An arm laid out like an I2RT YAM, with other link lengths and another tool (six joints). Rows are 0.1 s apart.
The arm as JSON. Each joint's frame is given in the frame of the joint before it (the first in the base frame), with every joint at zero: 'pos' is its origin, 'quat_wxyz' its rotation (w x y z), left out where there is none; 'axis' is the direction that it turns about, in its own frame. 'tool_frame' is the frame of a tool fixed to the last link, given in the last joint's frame.
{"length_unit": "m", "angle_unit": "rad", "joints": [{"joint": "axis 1", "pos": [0.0, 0.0, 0.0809], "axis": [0.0, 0.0, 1.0]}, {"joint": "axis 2", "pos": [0.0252, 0.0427, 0.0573], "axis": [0.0, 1.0, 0.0]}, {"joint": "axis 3", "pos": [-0.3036, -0.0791, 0.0], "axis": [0.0, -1.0, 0.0]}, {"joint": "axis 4", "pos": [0.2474, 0.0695, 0.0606], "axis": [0.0, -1.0, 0.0]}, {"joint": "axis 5", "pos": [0.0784, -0.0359, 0.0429], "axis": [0.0, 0.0, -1.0]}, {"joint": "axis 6", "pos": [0.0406, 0.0, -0.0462], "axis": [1.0, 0.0, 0.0]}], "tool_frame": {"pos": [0.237, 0.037, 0.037], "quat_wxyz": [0.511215, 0.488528, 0.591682, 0.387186]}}
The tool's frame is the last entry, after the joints.
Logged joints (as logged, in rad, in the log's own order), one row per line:
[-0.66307, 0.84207, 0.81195, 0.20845, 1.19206, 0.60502]
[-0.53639, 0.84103, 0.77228, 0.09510, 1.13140, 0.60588]
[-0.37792, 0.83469, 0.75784, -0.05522, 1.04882, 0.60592]
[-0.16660, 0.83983, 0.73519, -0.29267, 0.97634, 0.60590]
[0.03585, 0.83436, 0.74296, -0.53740, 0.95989, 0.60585]
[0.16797, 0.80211, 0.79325, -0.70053, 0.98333, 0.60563]
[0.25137, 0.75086, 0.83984, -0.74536, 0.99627, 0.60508]
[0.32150, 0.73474, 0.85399, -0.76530, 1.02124, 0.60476]
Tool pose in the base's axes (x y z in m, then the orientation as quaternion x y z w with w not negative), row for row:
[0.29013, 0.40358, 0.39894, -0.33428, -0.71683, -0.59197, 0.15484]
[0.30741, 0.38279, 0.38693, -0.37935, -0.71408, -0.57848, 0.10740]
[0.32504, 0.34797, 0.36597, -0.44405, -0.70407, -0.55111, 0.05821]
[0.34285, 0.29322, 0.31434, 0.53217, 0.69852, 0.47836, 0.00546]
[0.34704, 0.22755, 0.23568, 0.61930, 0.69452, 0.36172, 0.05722]
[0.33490, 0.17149, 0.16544, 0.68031, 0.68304, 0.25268, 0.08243]
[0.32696, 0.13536, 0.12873, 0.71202, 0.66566, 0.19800, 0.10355]
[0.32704, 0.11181, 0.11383, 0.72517, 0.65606, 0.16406, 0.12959]
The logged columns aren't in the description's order. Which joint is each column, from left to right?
Columns, left to right: axis 5, axis 3, axis 6, axis 4, axis 2, axis 1.
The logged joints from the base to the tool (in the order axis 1, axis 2, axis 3, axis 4, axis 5, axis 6), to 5 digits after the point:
[0.60502, 1.19206, 0.84207, 0.20845, -0.66307, 0.81195]
[0.60588, 1.13140, 0.84103, 0.09510, -0.53639, 0.77228]
[0.60592, 1.04882, 0.83469, -0.05522, -0.37792, 0.75784]
[0.60590, 0.97634, 0.83983, -0.29267, -0.16660, 0.73519]
[0.60585, 0.95989, 0.83436, -0.53740, 0.03585, 0.74296]
[0.60563, 0.98333, 0.80211, -0.70053, 0.16797, 0.79325]
[0.60508, 0.99627, 0.75086, -0.74536, 0.25137, 0.83984]
[0.60476, 1.02124, 0.73474, -0.76530, 0.32150, 0.85399]

